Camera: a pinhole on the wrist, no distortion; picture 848 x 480 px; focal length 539.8 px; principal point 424.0 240.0 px. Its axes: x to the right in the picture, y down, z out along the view. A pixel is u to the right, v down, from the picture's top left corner.
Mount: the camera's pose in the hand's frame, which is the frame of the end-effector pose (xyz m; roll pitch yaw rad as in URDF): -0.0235 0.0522 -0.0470 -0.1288 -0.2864 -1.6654
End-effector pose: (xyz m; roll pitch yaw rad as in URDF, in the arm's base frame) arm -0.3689 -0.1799 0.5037 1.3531 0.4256 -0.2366
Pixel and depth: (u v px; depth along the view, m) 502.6 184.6 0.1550
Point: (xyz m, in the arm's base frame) -0.3669 -0.2732 0.5981
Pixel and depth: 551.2 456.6 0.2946
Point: -0.2642 -0.4336 0.5398
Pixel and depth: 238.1 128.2 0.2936
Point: -0.3205 -0.3515 0.7661
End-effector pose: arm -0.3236 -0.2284 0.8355 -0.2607 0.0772 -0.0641
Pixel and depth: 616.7 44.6 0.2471
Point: -0.3823 -0.1227 1.0459
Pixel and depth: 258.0 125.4 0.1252
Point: -0.3392 -0.0889 0.8674
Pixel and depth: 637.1 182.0 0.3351
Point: -0.3134 -0.1288 1.1340
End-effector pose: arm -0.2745 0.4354 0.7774 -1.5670 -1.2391 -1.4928
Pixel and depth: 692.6 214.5 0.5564
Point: 0.2830 0.5345 0.8086
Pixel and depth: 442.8 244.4 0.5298
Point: 0.2008 0.2880 0.7784
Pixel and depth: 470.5 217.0 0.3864
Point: 0.0666 0.3386 0.7529
